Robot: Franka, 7 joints.
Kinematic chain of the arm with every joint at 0, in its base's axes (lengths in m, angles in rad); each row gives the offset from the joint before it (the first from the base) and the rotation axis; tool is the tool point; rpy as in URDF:
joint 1: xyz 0 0 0.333 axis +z
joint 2: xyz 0 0 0 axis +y
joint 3: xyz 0 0 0.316 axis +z
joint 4: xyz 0.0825 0 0 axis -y
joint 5: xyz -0.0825 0 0.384 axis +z
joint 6: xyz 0 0 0 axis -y
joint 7: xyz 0.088 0 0 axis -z
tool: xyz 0 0 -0.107 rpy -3.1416 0 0
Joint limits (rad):
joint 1: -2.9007..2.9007
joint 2: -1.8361..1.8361
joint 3: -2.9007..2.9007
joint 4: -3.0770..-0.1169
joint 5: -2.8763..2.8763
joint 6: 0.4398..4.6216
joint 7: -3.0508..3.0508
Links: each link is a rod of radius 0.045 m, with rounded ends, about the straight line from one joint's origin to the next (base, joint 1, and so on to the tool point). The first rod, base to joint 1, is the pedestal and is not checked.
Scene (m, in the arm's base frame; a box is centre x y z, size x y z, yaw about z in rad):
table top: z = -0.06
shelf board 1: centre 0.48 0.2 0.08 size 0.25 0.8 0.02 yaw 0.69
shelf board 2: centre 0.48 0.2 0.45 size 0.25 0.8 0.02 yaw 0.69
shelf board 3: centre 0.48 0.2 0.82 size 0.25 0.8 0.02 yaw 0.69
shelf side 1: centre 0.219 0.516 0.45 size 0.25 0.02 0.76 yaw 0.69
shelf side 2: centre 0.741 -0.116 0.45 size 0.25 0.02 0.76 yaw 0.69
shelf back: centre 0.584 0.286 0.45 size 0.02 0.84 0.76 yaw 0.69
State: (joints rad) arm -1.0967 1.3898 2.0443 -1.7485 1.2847 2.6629 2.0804
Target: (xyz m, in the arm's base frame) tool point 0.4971 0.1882 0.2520
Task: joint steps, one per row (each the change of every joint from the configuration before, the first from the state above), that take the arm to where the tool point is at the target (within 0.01 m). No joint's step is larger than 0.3 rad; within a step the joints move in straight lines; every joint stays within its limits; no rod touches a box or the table.
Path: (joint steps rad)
1: -0.2931 0.2016 0.1081 -0.2757 0.0151 -0.0288 0.0000
2: -0.2931 0.2016 0.1080 -0.2756 0.0151 -0.0288 0.0000
3: -0.1305 -0.1353 -0.1578 -0.2357 0.1147 0.2377 0.0000
4: -0.1305 -0.1353 -0.1578 -0.2356 0.1147 0.2378 0.0000
5: -0.1304 -0.1353 -0.1578 -0.2357 0.1146 0.2377 0.0000
6: 0.2449 0.0168 -0.0743 0.1816 -0.0778 -0.1324 0.0000
7: 0.2450 0.0168 -0.0743 0.1817 -0.0778 -0.1324 0.0000
8: 0.2450 0.0168 -0.0743 0.1816 -0.0778 -0.1325 0.0000
9: 0.2450 0.0168 -0.0743 0.1816 -0.0778 -0.1324 0.0000

